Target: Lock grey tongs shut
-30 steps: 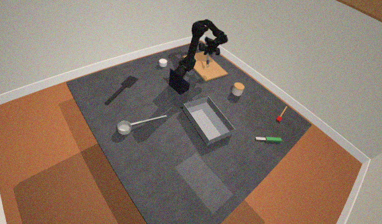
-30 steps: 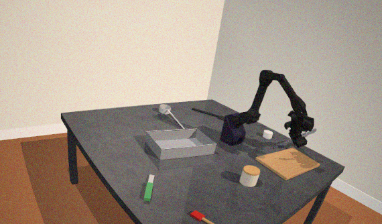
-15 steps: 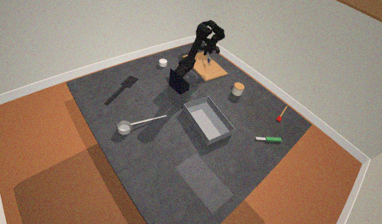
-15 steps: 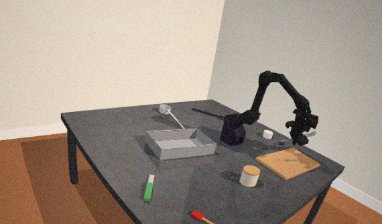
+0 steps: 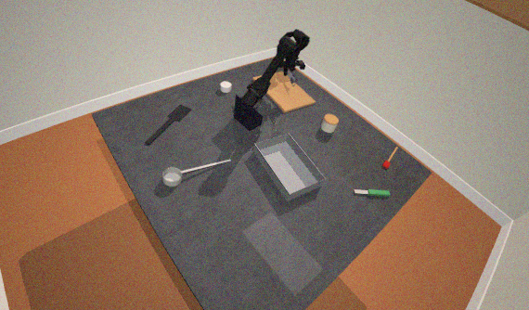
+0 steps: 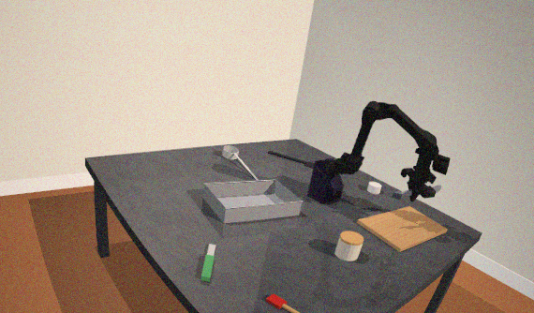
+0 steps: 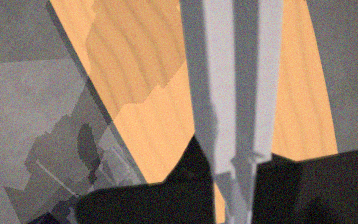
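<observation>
My gripper tip is 1 cm short of the wooden board, 1 cm to the right of it and 11 cm above it. From my gripper tip the other things lie so: white puck: 22 cm behind, 27 cm to the right, 10 cm below; grey roasting tin: 41 cm ahead, 46 cm to the right, 9 cm below; black spatula: 18 cm behind, 68 cm to the right, 11 cm below.
</observation>
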